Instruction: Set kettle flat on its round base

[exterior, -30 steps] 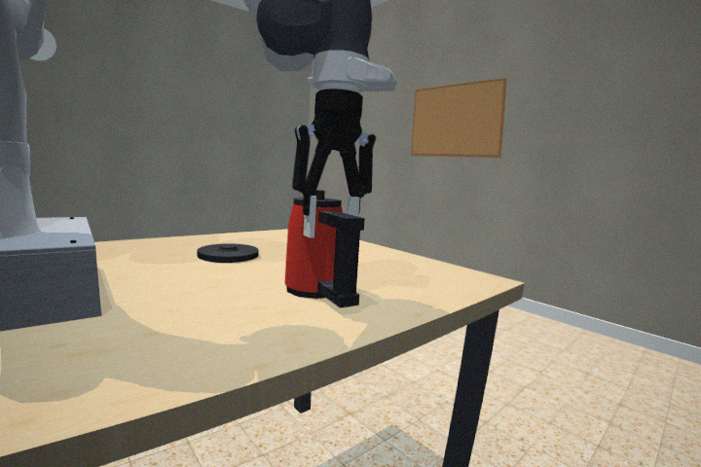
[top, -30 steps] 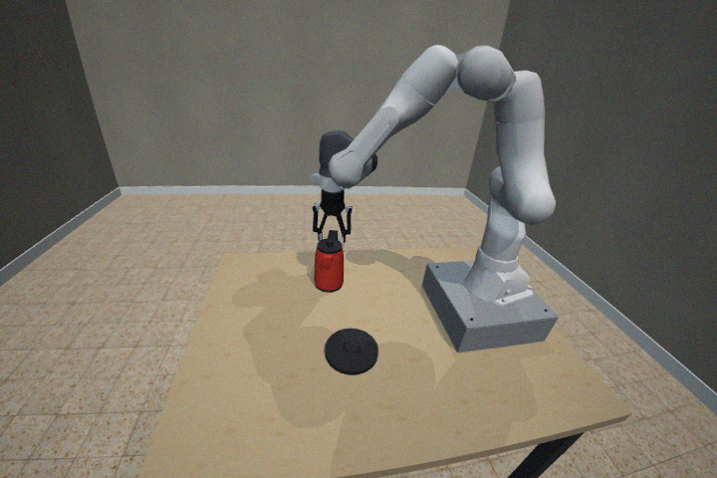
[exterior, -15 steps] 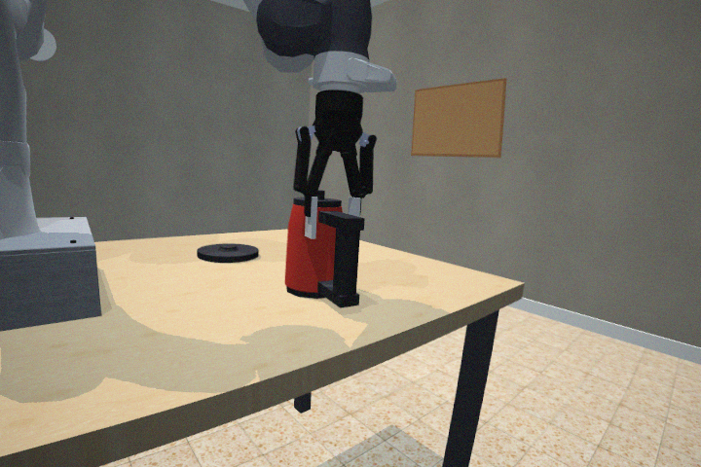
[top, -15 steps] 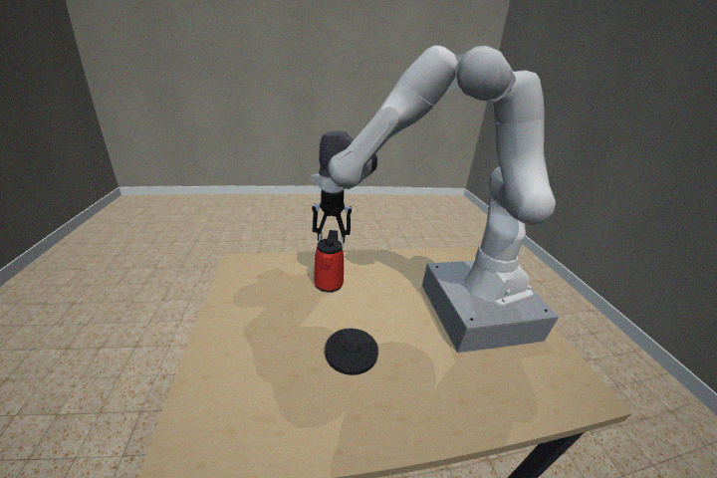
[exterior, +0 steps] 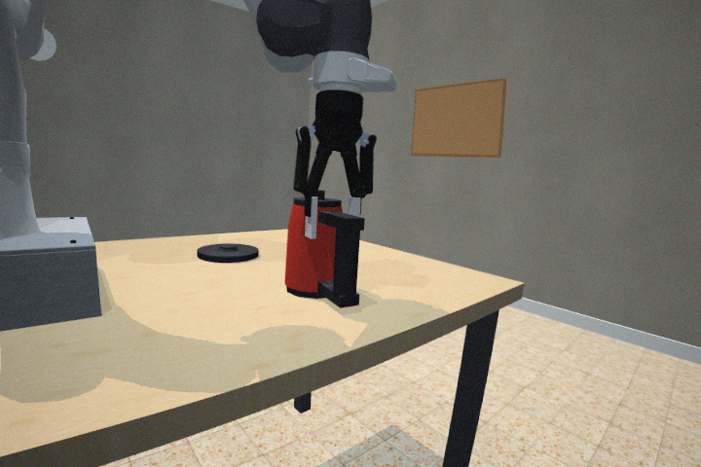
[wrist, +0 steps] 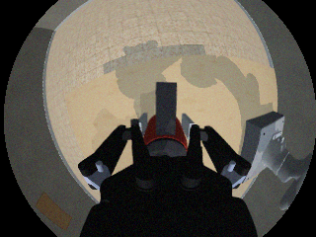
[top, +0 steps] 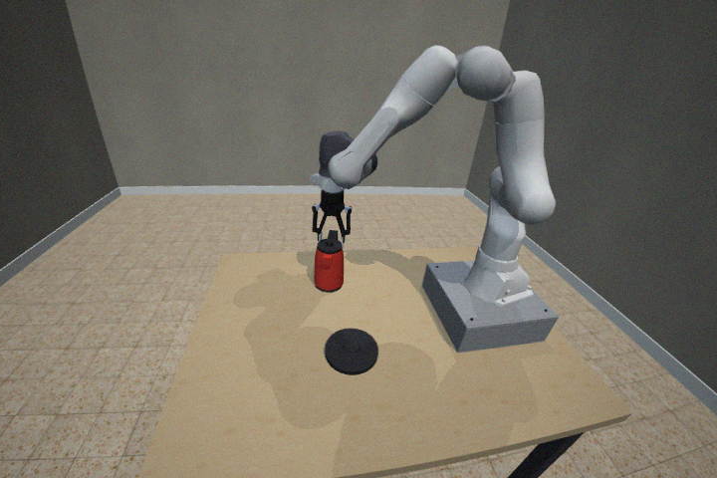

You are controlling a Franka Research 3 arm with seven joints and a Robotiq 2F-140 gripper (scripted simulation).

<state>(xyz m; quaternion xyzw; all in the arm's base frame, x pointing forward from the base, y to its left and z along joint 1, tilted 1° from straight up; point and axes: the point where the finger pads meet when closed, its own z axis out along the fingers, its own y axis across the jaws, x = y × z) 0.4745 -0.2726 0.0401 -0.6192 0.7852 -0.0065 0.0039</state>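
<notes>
My hand is 30 mm to the right of the red kettle and 50 mm above it. Round my hand: round black base (10 mm behind, 370 mm to the left, 130 mm below).
</notes>
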